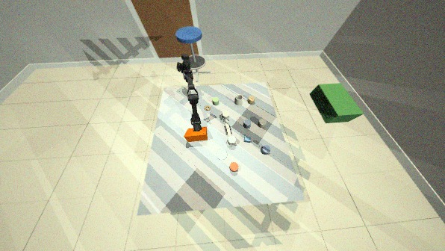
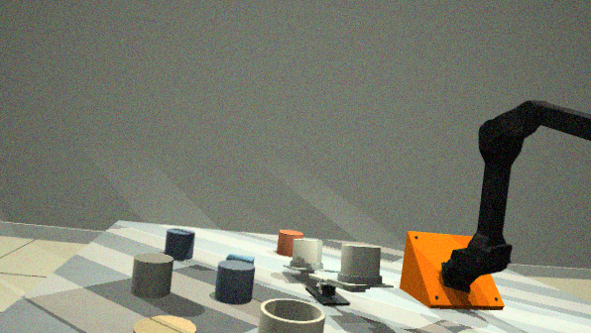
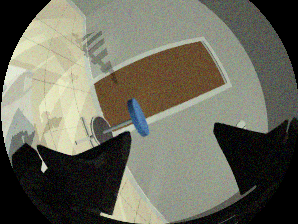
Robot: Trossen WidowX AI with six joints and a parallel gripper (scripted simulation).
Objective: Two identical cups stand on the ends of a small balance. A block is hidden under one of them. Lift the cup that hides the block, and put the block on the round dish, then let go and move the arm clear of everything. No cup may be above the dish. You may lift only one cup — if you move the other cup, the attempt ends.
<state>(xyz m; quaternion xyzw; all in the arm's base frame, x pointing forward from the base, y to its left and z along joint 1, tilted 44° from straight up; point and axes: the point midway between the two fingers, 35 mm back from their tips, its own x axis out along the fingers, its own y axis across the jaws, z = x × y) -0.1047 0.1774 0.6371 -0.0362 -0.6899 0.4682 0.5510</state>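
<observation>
Now: gripper tip 51 cm short of the small grey block, 68 cm to the left of it and 34 cm above it. The rest, counted from my gripper tip: tan cup 72 cm ahead, 18 cm to the right, 35 cm below; small balance 48 cm ahead, 55 cm to the right, 35 cm below; green cup 33 cm ahead, 23 cm to the right, 35 cm below.
</observation>
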